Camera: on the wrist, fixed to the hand. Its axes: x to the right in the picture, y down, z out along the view.
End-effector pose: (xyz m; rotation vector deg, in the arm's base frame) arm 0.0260 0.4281 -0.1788 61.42 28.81 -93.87
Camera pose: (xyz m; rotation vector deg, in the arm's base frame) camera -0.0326 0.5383 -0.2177 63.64 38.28 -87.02
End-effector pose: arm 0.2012 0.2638 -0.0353 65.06 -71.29 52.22
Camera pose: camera 0.3126 0.3218 -0.0716 55.42 -67.12 51.80
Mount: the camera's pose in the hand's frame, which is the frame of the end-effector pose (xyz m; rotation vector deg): -0.0250 -0.0994 -0.0812 -6.12 7.93 0.51
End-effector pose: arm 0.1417 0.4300 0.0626 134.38 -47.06 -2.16
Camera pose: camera 0.1947 0.5495 0.0644 127.01 -42.60 4.69
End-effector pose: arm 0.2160 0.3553 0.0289 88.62 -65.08 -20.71
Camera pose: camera 0.3098 0.4140 -0.0409 83.07 -57.29 -17.16
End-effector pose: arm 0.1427 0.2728 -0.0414 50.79 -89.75 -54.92
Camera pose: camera 0.2334 0.2441 -0.1312 48.81 -79.54 -54.17
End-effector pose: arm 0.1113 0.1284 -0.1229 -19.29 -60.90 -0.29
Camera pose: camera 0.1520 0.0079 -0.1534 -24.73 -53.04 -4.38
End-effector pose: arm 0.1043 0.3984 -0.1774 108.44 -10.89 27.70
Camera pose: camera 0.0978 0.5077 -0.2490 100.15 -7.47 34.19
